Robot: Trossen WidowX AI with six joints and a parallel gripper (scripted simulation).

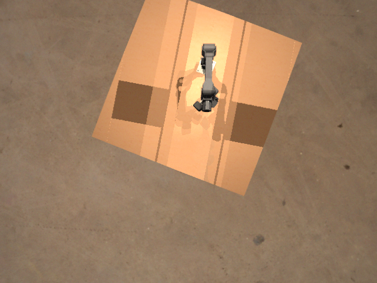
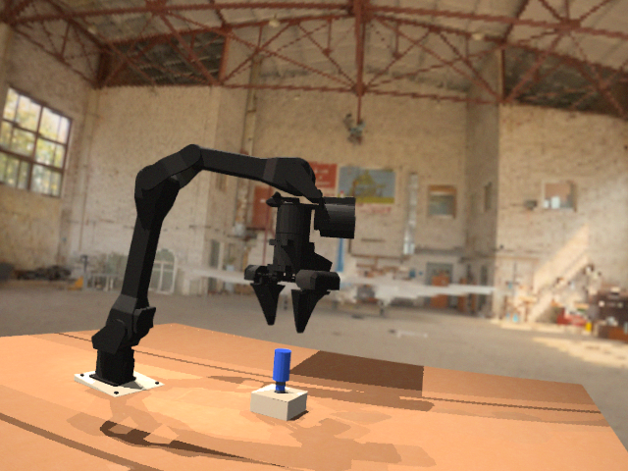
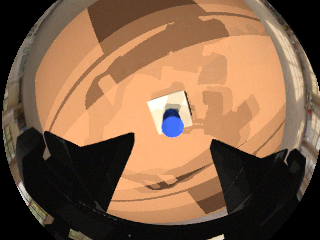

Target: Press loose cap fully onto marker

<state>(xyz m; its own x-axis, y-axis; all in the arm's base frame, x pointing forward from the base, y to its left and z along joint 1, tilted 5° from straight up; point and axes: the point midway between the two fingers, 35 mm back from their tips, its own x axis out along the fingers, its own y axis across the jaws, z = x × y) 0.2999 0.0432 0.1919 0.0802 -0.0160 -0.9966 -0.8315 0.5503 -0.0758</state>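
My gripper tip is 6 cm above the blue marker cap. From my gripper tip the other things lie so: white holder block 12 cm below.
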